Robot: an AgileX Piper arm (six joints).
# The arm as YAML. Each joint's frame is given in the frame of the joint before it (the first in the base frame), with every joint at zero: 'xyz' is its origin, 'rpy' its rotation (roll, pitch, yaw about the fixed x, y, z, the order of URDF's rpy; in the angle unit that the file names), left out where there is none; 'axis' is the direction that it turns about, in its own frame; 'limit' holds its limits. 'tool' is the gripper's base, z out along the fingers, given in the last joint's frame.
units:
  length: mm
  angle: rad
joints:
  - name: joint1
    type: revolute
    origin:
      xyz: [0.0, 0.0, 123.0]
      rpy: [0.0, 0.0, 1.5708]
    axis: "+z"
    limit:
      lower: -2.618
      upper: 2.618
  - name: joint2
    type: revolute
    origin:
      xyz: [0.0, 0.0, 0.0]
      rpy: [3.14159, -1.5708, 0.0]
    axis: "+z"
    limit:
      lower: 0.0
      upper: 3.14
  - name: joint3
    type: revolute
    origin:
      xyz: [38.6, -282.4, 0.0]
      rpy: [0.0, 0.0, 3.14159]
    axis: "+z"
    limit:
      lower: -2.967
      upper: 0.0
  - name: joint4
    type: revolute
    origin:
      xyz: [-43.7, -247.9, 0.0]
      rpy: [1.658, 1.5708, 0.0]
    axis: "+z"
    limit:
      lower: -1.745
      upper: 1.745
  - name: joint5
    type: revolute
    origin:
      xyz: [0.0, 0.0, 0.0]
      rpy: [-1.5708, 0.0, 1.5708]
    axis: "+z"
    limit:
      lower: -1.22
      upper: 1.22
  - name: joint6
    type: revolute
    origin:
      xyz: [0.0, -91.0, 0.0]
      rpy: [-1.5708, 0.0, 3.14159]
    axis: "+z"
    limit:
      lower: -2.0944
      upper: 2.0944
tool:
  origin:
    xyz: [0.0, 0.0, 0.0]
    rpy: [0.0, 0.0, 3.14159]
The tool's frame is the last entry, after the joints.
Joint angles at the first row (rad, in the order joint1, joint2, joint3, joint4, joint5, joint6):
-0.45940, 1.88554, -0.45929, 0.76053, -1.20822, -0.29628
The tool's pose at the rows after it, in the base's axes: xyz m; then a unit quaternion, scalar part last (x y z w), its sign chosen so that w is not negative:
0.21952, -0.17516, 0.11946, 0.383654, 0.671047, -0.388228, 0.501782
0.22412, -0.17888, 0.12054, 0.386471, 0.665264, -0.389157, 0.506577
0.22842, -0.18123, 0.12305, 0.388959, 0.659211, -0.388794, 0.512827
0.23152, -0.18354, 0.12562, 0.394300, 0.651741, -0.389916, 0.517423
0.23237, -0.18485, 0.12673, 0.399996, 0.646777, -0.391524, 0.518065
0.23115, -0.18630, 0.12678, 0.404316, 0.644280, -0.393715, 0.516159
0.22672, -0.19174, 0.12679, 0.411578, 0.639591, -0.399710, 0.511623
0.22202, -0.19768, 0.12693, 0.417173, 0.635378, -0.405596, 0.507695
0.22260, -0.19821, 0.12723, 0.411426, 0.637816, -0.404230, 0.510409
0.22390, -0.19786, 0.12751, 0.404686, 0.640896, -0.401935, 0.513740
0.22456, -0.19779, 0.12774, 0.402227, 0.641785, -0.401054, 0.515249
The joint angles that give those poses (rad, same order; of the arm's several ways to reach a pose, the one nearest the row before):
-0.46381, 1.90794, -0.47518, 0.75771, -1.20724, -0.29627
-0.46806, 1.91663, -0.49909, 0.75891, -1.20723, -0.29628
-0.46805, 1.91785, -0.51909, 0.76200, -1.20588, -0.29626
-0.46806, 1.91783, -0.53672, 0.77282, -1.20585, -0.29629
-0.46805, 1.91783, -0.54513, 0.78583, -1.20587, -0.29627
-0.47304, 1.91783, -0.54615, 0.79247, -1.20585, -0.29628
-0.49690, 1.91786, -0.54616, 0.79147, -1.20587, -0.29627
-0.52423, 1.91783, -0.54614, 0.78361, -1.20586, -0.29628
-0.52855, 1.91783, -0.54613, 0.76564, -1.20587, -0.29627
-0.52891, 1.91785, -0.54614, 0.74840, -1.20588, -0.29626
-0.52890, 1.91783, -0.54691, 0.74218, -1.20585, -0.29629

